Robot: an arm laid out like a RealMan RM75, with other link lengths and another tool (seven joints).
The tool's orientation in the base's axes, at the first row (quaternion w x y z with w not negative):
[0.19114, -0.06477, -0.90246, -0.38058]
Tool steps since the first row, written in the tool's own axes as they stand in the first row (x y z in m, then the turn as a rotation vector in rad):
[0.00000, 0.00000, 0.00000, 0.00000, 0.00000, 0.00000]
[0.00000, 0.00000, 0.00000, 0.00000, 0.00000, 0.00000]
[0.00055, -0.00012, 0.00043, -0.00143, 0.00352, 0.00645]
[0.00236, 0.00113, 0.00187, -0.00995, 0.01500, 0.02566]
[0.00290, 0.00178, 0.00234, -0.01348, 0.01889, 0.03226]
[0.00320, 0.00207, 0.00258, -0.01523, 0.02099, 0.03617]
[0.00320, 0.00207, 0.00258, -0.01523, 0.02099, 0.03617]
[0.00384, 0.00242, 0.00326, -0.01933, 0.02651, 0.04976]
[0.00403, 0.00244, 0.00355, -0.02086, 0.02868, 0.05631]
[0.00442, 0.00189, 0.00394, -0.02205, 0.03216, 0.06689]
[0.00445, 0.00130, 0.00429, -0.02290, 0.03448, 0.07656]
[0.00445, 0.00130, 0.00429, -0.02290, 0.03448, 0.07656]
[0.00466, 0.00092, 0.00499, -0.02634, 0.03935, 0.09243]
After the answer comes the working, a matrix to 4 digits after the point.
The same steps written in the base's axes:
[0.00000, 0.00000, 0.00000, 0.00000, 0.00000, 0.00000]
[0.00000, 0.00000, 0.00000, 0.00000, 0.00000, 0.00000]
[-0.00066, 0.00021, -0.00014, 0.00033, 0.00710, -0.00234]
[-0.00242, 0.00206, 0.00049, 0.00549, 0.02907, -0.01034]
[-0.00289, 0.00283, 0.00083, 0.00780, 0.03660, -0.01336]
[-0.00316, 0.00320, 0.00099, 0.00880, 0.04091, -0.01516]
[-0.00316, 0.00320, 0.00099, 0.00880, 0.04091, -0.01516]
[-0.00386, 0.00391, 0.00104, 0.01000, 0.05457, -0.02178]
[-0.00411, 0.00412, 0.00094, 0.01004, 0.06080, -0.02512]
[-0.00473, 0.00400, 0.00048, 0.00891, 0.07081, -0.03002]
[-0.00501, 0.00384, -0.00012, 0.00744, 0.07934, -0.03499]
[-0.00501, 0.00384, -0.00012, 0.00744, 0.07934, -0.03499]
[-0.00551, 0.00406, -0.00073, 0.00719, 0.09415, -0.04323]

The tool's axes in the first row as the columns of a matrix, in the base's axes (rounded; the answer above uses it unrounded):
[-0.9185, 0.2624, -0.2957]
[-0.0286, 0.7019, 0.7117]
[0.3943, 0.6622, -0.6373]

